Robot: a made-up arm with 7 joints. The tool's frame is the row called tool. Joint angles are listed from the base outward.
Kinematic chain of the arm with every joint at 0, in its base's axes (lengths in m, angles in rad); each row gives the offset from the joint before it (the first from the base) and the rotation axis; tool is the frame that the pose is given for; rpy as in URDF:
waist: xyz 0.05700 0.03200 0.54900 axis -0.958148 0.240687 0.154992
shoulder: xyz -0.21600 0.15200 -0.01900 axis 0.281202 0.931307 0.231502
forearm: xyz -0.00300 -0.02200 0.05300 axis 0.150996 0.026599 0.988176
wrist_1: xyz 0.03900 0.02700 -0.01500 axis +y
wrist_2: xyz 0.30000 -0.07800 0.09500 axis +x
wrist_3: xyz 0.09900 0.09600 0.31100 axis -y
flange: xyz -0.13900 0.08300 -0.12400 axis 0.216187 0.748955 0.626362
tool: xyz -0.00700 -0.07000 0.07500 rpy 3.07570 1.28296 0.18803
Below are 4 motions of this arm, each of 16 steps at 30 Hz.
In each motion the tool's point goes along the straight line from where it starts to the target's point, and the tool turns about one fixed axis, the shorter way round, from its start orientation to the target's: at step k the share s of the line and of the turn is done. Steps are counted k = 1, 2, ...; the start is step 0. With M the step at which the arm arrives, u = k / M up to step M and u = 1 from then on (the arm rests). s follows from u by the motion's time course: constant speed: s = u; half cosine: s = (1 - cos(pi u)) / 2; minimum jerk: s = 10 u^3 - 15 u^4 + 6 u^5.
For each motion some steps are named. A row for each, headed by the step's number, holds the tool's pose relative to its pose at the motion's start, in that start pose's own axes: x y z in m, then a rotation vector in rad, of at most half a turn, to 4 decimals.
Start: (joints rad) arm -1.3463 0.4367 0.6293 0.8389 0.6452 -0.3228 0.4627
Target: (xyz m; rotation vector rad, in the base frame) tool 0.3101 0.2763 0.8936 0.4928 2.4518 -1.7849
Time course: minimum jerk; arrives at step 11
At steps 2, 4, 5, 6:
2: 0.0008 0.0047 -0.0032 0.0251 0.0024 0.0149
4: 0.0047 0.0267 -0.0181 0.1435 0.0136 0.0849
5: 0.0075 0.0432 -0.0293 0.2321 0.0220 0.1374
6: 0.0106 0.0608 -0.0412 0.3269 0.0309 0.1934

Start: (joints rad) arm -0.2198 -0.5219 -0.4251 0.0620 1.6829 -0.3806 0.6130
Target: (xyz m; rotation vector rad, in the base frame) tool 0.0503 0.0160 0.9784 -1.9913 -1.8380 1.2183
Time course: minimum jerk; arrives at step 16
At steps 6, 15, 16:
6: 0.0882 0.0583 -0.0640 0.0929 -0.1596 0.1066
15: 0.3199 0.2115 -0.2321 0.3368 -0.5785 0.3863
16: 0.3206 0.2119 -0.2326 0.3376 -0.5797 0.3872

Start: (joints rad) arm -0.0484 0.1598 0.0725 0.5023 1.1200 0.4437 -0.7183
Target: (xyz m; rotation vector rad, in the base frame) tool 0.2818 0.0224 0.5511 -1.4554 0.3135 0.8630
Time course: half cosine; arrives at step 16
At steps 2, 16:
2: 0.0031 0.0019 -0.0014 0.0114 0.0023 -0.0104
16: 0.0808 0.0487 -0.0371 0.2999 0.0595 -0.2727

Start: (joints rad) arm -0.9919 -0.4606 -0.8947 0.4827 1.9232 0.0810 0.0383
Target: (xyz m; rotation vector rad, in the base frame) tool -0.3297 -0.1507 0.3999 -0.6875 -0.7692 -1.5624
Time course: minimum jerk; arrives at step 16
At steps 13, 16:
13: 0.0551 -0.0666 0.0603 -0.1924 -0.1903 -0.8213
16: 0.0579 -0.0701 0.0634 -0.2023 -0.2001 -0.8635

